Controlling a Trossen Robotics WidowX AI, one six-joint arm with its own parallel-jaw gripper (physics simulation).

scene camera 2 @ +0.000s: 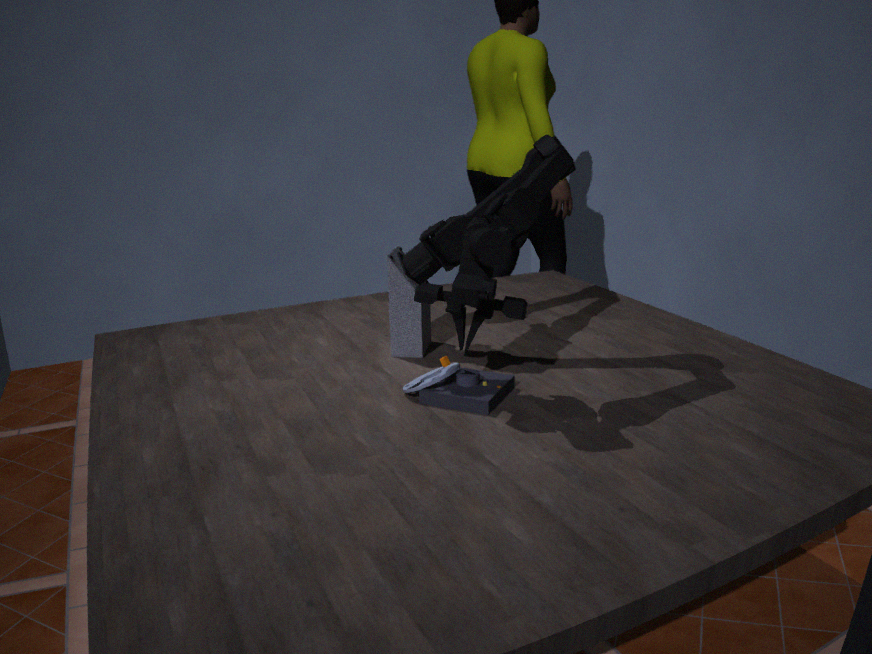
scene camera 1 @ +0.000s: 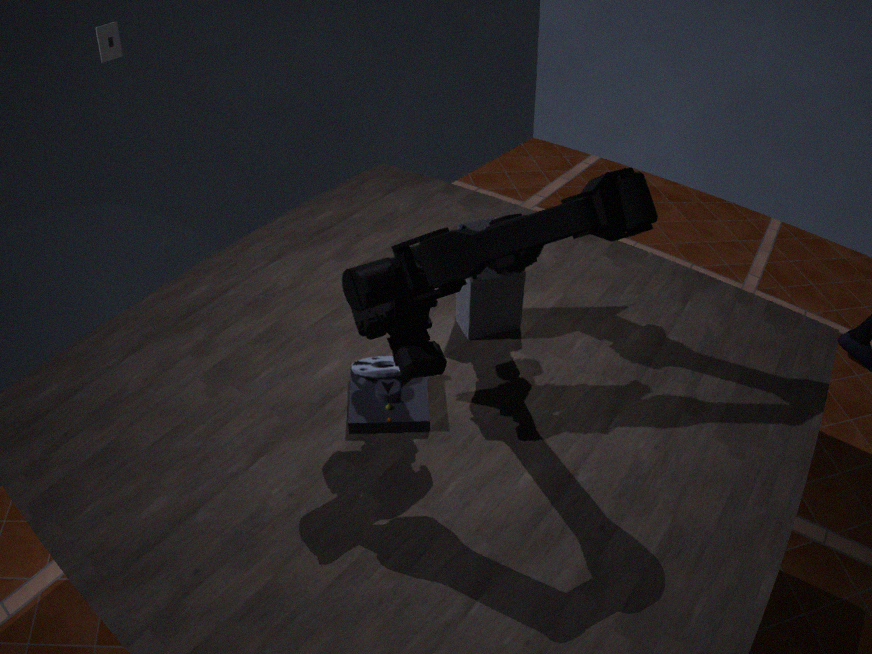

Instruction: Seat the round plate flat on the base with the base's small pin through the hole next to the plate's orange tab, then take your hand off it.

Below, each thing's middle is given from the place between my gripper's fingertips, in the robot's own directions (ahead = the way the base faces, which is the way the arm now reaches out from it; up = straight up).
My hand is 20 mm short of the dark square base (scene camera 1: 410,413) and 60 mm above it. Also, from my hand: round pale plate (scene camera 1: 364,367) (20 mm behind, 50 mm to the right, 50 mm below).
